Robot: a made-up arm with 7 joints. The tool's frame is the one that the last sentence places.
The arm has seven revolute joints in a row. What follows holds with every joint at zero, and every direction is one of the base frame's. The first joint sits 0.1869 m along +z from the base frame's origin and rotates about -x. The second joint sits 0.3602 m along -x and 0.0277 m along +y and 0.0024 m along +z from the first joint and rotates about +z. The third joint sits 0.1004 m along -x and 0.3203 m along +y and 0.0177 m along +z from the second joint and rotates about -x. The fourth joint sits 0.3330 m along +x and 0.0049 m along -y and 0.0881 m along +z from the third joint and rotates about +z. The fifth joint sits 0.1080 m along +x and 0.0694 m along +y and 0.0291 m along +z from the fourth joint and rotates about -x. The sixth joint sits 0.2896 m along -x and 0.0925 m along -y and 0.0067 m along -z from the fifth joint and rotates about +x. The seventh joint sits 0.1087 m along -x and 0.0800 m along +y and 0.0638 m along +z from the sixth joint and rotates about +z. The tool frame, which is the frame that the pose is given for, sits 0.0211 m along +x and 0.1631 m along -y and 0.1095 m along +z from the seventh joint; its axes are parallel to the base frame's.
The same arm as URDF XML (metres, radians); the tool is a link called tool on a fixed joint. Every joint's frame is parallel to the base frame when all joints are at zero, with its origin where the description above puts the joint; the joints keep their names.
<robot name="arm">
<joint name="joint 1" type="continuous"><parent link="base"/><child link="link1"/><origin xyz="0 0 0.1869" rpy="0 0 0"/><axis xyz="-1 0 0"/></joint>
<joint name="joint 2" type="continuous"><parent link="link1"/><child link="link2"/><origin xyz="-0.3602 0.0277 0.0024" rpy="0 0 0"/><axis xyz="0 0 1"/></joint>
<joint name="joint 3" type="continuous"><parent link="link2"/><child link="link3"/><origin xyz="-0.1004 0.3203 0.0177" rpy="0 0 0"/><axis xyz="-1 0 0"/></joint>
<joint name="joint 4" type="continuous"><parent link="link3"/><child link="link4"/><origin xyz="0.333 -0.0049 0.0881" rpy="0 0 0"/><axis xyz="0 0 1"/></joint>
<joint name="joint 5" type="continuous"><parent link="link4"/><child link="link5"/><origin xyz="0.108 0.0694 0.0291" rpy="0 0 0"/><axis xyz="-1 0 0"/></joint>
<joint name="joint 6" type="continuous"><parent link="link5"/><child link="link6"/><origin xyz="-0.2896 -0.0925 -0.0067" rpy="0 0 0"/><axis xyz="1 0 0"/></joint>
<joint name="joint 7" type="continuous"><parent link="link6"/><child link="link7"/><origin xyz="-0.1087 0.08 0.0638" rpy="0 0 0"/><axis xyz="0 0 1"/></joint>
<joint name="tool_joint" type="fixed"><parent link="link7"/><child link="tool"/><origin xyz="0.0211 -0.1631 0.1095" rpy="0 0 0"/></joint>
<link name="base"/>
<link name="link1"/>
<link name="link2"/>
<link name="link3"/>
<link name="link4"/>
<link name="link5"/>
<link name="link6"/>
<link name="link7"/>
<link name="tool"/>
</robot>

